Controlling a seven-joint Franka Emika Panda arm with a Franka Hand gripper.
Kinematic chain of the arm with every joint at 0, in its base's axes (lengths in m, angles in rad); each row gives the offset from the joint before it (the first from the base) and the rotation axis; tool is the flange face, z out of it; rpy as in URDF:
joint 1: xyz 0 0 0.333 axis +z
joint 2: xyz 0 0 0 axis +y
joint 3: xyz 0 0 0.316 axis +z
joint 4: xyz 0.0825 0 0 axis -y
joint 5: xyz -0.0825 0 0.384 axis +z
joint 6: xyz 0 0 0 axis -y
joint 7: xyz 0.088 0 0 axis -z
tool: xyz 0 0 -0.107 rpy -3.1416 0 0
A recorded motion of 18 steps. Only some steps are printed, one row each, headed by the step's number.
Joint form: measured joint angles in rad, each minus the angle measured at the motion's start. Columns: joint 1, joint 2, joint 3, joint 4, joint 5, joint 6, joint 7.
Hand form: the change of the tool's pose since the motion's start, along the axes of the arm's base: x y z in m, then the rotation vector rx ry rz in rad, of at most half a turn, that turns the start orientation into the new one. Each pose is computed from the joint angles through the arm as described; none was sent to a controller.
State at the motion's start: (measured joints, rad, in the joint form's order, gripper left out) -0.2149 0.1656 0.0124 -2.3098 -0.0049 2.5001 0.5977
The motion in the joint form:
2: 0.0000 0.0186 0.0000 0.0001 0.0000 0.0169 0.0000
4: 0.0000 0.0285 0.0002 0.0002 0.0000 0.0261 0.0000
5: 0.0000 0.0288 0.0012 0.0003 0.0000 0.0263 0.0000
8: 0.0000 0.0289 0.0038 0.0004 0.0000 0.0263 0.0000
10: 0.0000 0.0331 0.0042 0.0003 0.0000 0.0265 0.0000
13: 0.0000 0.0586 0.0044 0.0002 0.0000 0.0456 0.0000
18: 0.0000 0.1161 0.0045 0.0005 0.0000 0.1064 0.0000
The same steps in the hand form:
2: 0.0007 -0.0001 -0.0082 0.0006 0.0015 0.0000
4: 0.0010 -0.0001 -0.0126 0.0009 0.0021 0.0002
5: 0.0011 0.0005 -0.0127 0.0011 0.0020 0.0012
8: 0.0014 0.0018 -0.0127 0.0016 0.0019 0.0037
10: 0.0012 0.0021 -0.0149 0.0026 0.0059 0.0041
13: 0.0012 0.0022 -0.0267 0.0044 0.0122 0.0043
18: 0.0022 0.0022 -0.0515 0.0048 0.0084 0.0043

